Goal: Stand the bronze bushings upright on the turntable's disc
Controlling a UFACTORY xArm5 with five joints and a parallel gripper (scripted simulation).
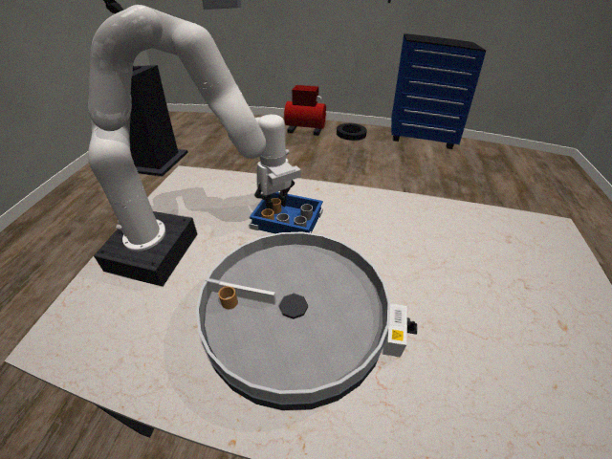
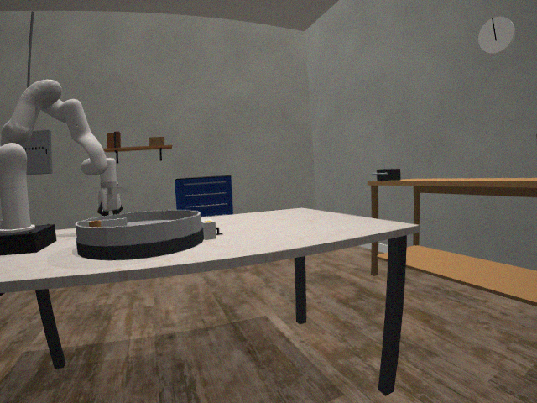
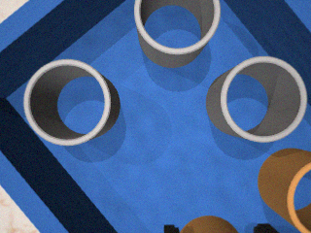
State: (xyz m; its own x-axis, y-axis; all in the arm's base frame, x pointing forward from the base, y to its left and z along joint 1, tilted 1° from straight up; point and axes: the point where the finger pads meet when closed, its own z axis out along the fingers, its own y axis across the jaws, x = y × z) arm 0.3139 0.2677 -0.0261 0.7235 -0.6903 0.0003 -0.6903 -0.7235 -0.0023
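My gripper is now 50 mm short of the blue crate, 30 mm to the left of it and 20 mm above it. The rest, counted from my hand: turntable 160 mm ahead, 380 mm to the right, 10 mm above.
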